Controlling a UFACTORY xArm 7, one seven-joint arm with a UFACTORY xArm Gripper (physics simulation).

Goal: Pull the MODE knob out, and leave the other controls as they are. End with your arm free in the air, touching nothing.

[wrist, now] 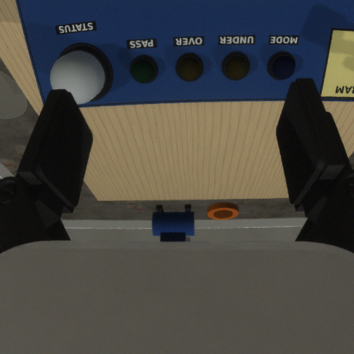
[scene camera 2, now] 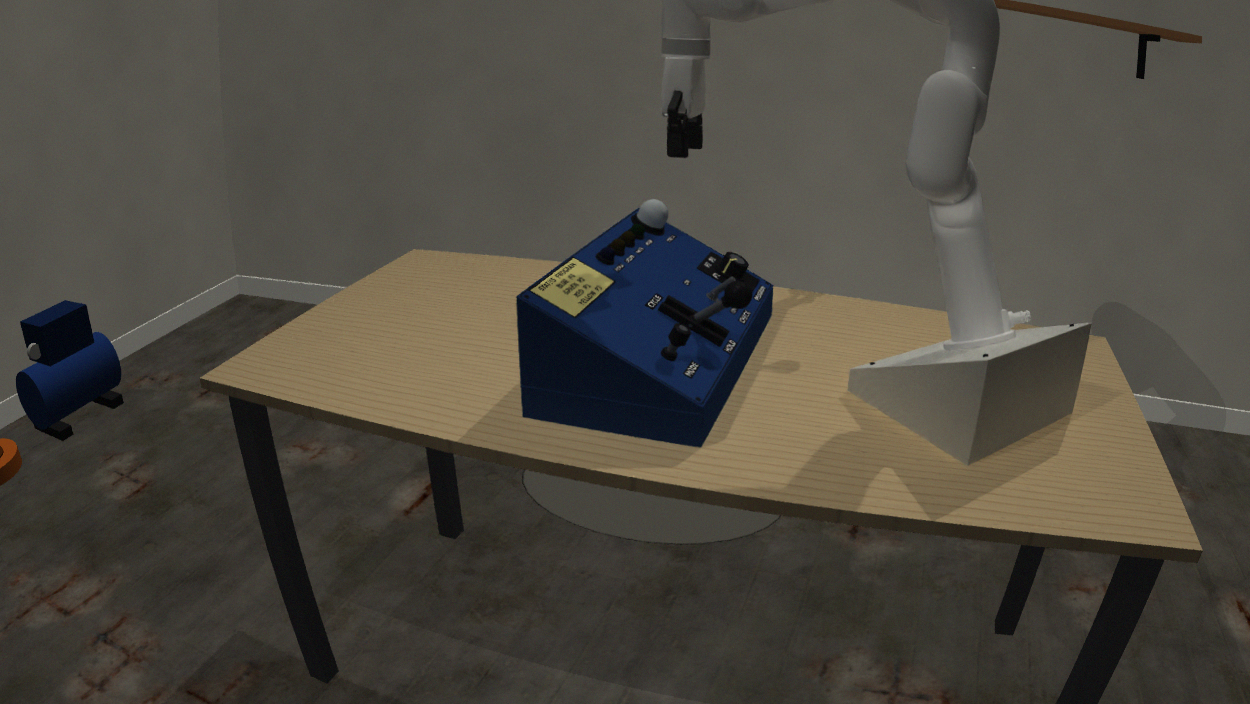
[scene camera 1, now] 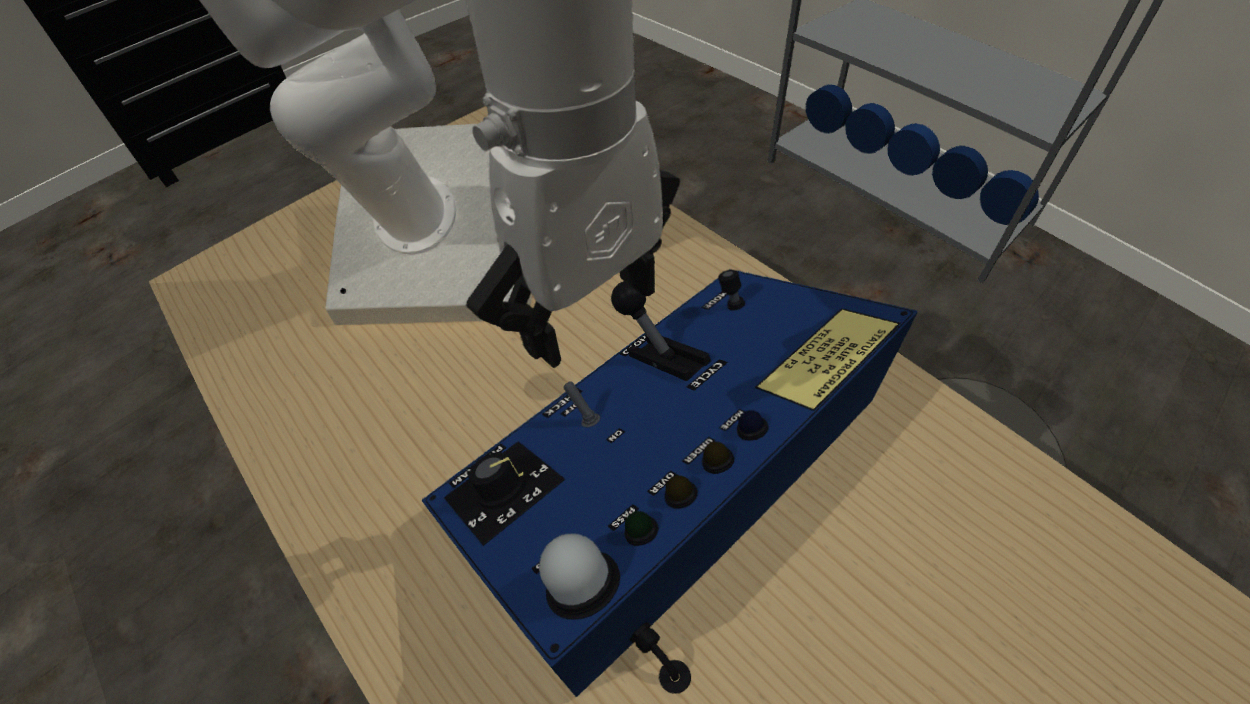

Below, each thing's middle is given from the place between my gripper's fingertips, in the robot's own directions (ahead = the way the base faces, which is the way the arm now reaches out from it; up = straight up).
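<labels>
My hand's 220 mm above the blue control box (scene camera 1: 623,511), 70 mm to the right of it and 40 mm short of it. As for the ball-topped lever (scene camera 1: 625,299), that's 190 mm below my hand, 160 mm to the left of it and 60 mm behind it.
</labels>
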